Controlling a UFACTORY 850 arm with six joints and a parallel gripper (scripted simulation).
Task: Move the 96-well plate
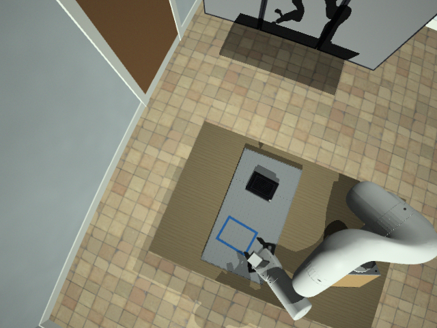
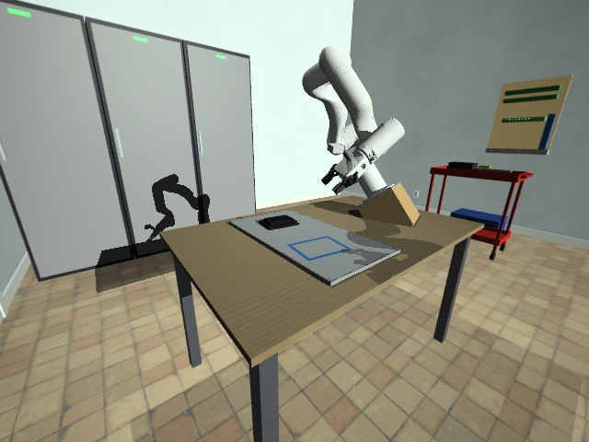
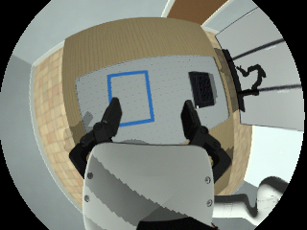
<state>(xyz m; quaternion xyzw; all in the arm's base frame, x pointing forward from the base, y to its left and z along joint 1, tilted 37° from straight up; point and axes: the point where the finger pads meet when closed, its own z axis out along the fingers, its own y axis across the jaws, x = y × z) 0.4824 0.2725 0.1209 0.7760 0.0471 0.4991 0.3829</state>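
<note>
The black 96-well plate lies 30 mm ahead of my hand, 300 mm to the right of it and 210 mm below it. From my hand the other things lie so: black plate nest (30 mm ahead, 300 mm to the right, 220 mm below).
</note>
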